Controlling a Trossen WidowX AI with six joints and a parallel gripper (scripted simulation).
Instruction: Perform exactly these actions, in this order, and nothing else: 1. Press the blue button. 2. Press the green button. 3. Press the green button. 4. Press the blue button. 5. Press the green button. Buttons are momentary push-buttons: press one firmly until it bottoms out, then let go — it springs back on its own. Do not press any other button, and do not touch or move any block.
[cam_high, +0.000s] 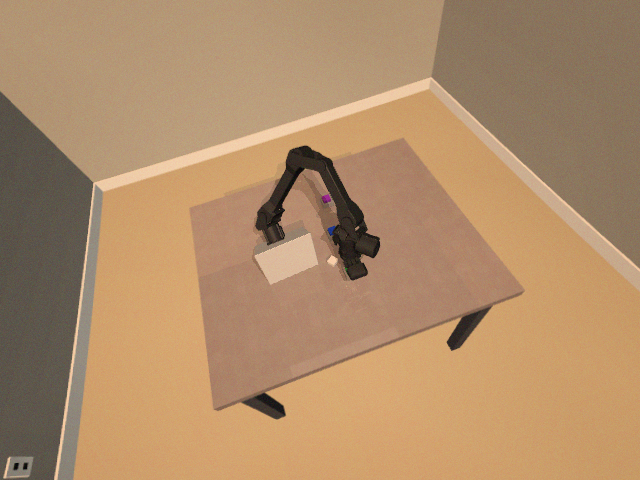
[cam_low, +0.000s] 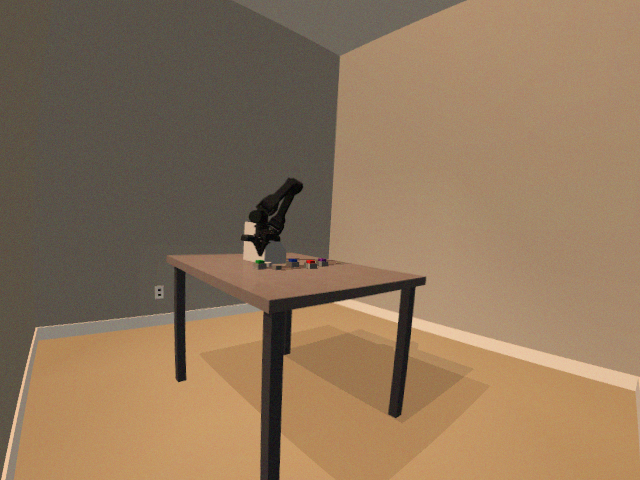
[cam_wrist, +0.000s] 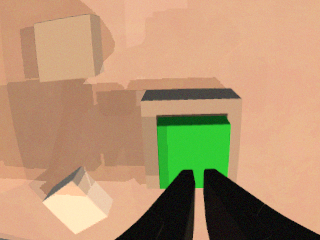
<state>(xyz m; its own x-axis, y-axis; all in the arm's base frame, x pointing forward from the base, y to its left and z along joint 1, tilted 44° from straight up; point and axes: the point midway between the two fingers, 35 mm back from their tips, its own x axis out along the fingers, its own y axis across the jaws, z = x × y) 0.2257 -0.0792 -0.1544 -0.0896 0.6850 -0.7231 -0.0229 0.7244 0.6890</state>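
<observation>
Right now the green button is 3 cm below my gripper tip. Also, from my gripper tip: cream block: 7 cm to the left, 5 cm below, 5 cm behind; then red button: 25 cm to the left, 7 cm ahead, 3 cm below; then blue button: 20 cm to the left, 3 cm below, 1 cm behind.
</observation>
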